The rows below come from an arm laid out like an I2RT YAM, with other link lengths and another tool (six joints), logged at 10 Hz.
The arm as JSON. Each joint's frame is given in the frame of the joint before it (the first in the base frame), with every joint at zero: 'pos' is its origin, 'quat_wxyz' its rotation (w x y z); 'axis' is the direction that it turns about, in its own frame. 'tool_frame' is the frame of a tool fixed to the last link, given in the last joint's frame.
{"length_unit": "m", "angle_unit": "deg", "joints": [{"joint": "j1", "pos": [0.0, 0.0, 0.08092], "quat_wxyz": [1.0, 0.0, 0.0, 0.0], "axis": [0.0, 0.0, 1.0]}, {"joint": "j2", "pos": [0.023, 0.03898, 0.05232], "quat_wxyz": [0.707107, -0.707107, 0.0, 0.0], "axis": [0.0, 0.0, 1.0]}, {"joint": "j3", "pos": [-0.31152, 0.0, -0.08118], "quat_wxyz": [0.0, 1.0, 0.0, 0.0], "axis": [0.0, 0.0, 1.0]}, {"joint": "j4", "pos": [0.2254, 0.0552, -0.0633], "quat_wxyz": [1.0, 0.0, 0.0, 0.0], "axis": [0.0, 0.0, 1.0]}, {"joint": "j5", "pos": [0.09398, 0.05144, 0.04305], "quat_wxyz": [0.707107, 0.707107, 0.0, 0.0], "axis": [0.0, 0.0, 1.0]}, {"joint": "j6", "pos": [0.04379, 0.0, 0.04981], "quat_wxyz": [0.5, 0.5, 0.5, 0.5], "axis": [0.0, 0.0, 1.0]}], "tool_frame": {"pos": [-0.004, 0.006, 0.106], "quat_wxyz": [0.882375, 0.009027, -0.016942, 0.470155]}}
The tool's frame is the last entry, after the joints.
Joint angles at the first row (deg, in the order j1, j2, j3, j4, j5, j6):
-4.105, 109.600, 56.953, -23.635, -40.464, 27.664
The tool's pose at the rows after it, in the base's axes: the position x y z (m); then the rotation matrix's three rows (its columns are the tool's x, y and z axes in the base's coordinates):
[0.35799 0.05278 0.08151], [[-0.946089 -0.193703 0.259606], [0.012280 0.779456 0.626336], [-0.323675 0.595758 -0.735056]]
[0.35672 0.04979 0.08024], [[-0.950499 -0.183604 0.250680], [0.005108 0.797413 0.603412], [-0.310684 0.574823 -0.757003]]
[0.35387 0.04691 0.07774], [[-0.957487 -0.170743 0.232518], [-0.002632 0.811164 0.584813], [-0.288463 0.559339 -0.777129]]
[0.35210 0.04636 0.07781], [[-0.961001 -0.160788 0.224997], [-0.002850 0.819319 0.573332], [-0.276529 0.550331 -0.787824]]
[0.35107 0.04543 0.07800], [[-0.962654 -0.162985 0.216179], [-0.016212 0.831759 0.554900], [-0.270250 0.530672 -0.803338]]
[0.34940 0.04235 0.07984], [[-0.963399 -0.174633 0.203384], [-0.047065 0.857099 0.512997], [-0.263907 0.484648 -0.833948]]
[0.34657 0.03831 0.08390], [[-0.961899 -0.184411 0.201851], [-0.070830 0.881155 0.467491], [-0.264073 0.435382 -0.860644]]
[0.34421 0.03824 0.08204], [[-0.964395 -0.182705 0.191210], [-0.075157 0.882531 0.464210], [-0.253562 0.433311 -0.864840]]
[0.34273 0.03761 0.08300], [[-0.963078 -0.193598 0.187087], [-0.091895 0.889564 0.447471], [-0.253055 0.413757 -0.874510]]
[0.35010 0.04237 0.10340], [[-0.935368 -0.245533 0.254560], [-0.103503 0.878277 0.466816], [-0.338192 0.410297 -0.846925]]
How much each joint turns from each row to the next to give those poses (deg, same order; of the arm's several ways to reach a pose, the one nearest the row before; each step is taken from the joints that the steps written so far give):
-0.107, -0.087, -0.044, -0.467, 0.594, 0.109
0.066, -0.088, 0.609, -1.527, 1.768, -0.249
-0.024, 0.230, 0.663, -1.933, 1.450, -0.441
0.185, -0.220, 0.212, -0.910, 0.886, 0.297
0.325, -0.186, 0.558, -1.232, 1.421, -0.392
0.572, -0.613, 1.147, -2.433, 3.078, -1.084
0.467, -1.356, 0.459, -1.783, 3.137, -0.674
0.072, 0.163, -0.089, -0.427, 0.266, -0.180
0.341, -0.395, 0.174, -0.701, 1.180, -0.573
0.344, -3.232, -0.137, 1.671, -1.309, -0.490

